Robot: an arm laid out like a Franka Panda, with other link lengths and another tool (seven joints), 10 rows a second.
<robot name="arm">
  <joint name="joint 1" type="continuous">
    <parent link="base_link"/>
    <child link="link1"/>
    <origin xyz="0 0 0.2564" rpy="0 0 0"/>
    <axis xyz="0 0 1"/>
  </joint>
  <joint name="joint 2" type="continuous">
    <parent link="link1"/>
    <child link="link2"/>
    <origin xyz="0 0 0" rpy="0 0 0"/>
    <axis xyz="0 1 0"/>
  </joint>
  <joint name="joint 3" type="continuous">
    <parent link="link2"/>
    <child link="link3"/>
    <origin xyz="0 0 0.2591" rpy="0 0 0"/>
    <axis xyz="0 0 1"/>
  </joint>
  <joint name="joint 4" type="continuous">
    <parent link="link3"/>
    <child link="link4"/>
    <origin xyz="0.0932 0 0" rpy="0 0 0"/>
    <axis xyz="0 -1 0"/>
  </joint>
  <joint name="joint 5" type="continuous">
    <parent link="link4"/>
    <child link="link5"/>
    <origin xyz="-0.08 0 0.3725" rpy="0 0 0"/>
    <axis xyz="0 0 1"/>
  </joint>
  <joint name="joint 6" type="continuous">
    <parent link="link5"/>
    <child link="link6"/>
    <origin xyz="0 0 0" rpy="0 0 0"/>
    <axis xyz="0 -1 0"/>
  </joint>
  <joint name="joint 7" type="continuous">
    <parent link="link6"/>
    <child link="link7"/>
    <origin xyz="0.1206 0 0" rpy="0 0 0"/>
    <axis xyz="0 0 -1"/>
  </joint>
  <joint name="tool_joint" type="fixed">
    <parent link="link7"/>
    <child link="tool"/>
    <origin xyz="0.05 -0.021 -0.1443" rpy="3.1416 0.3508 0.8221"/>
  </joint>
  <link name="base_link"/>
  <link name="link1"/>
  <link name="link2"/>
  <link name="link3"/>
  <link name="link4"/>
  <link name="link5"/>
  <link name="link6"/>
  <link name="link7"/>
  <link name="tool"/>
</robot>
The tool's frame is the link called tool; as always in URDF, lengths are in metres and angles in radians. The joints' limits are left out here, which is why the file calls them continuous.
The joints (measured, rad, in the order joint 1, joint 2, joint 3, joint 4, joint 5, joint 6, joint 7), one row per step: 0.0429, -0.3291, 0.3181, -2.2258, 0.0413, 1.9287, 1.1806; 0.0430, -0.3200, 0.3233, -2.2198, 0.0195, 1.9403, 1.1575; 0.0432, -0.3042, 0.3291, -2.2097, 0.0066, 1.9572, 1.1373; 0.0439, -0.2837, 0.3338, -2.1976, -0.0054, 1.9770, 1.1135; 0.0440, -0.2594, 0.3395, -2.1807, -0.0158, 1.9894, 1.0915; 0.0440, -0.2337, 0.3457, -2.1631, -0.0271, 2.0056, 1.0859; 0.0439, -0.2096, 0.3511, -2.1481, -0.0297, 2.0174, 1.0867; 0.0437, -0.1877, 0.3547, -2.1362, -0.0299, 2.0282, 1.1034; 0.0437, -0.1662, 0.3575, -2.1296, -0.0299, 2.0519, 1.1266; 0.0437, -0.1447, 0.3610, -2.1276, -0.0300, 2.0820, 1.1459
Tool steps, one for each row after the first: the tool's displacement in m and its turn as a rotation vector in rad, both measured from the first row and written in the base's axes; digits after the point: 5 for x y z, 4 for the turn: 0.00480, 0.00273, 0.00097, -0.0168, -0.0124, 0.0368; 0.01081, 0.00740, 0.00074, -0.0227, -0.0245, 0.0694; 0.01804, 0.01249, -0.00053, -0.0260, -0.0360, 0.1053; 0.02513, 0.01810, -0.00252, -0.0287, -0.0408, 0.1391; 0.03201, 0.02388, -0.00450, -0.0295, -0.0499, 0.1577; 0.03713, 0.02902, -0.00816, -0.0238, -0.0520, 0.1652; 0.04079, 0.03247, -0.01259, -0.0156, -0.0527, 0.1537; 0.04472, 0.03570, -0.01788, -0.0039, -0.0610, 0.1355; 0.04851, 0.03932, -0.02474, 0.0084, -0.0706, 0.1220
